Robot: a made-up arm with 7 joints.
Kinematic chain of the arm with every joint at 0, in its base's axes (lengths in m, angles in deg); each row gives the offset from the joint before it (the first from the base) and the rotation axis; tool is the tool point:
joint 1: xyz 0 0 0.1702 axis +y
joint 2: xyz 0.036 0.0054 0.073 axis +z
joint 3: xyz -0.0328 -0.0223 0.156 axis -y
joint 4: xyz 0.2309 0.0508 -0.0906 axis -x
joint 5: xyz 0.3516 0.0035 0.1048 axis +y
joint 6: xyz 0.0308 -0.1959 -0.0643 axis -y
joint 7: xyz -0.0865 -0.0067 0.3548 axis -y
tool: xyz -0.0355 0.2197 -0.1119
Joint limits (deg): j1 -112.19..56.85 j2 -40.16..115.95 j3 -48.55..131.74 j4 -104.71..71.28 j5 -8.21..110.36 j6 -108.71..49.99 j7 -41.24..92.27
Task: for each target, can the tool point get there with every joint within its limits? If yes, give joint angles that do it. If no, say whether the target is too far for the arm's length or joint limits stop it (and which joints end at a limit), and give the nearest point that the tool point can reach.
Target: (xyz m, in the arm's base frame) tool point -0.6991 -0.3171 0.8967
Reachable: yes | joints -32.75 48.85 109.65 -27.09 30.49 -25.61 81.04
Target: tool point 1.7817 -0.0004 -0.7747
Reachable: no: too far | nearest point 0.9978 0.0025 -0.2476 | short by 0.945 m
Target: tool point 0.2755 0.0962 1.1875
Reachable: yes | joints 12.35 -13.18 80.76 12.20 29.86 -54.83 -14.17
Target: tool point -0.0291 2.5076 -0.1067
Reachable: no: too far | nearest point -0.1519 0.9349 0.0342 | short by 1.584 m
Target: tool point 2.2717 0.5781 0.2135
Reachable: no: too far | nearest point 1.1277 0.2542 0.2566 | short by 1.190 m
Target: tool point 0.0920 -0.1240 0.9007
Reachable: yes | joints -85.24 -10.59 -2.70 20.07 71.66 -55.94 76.52
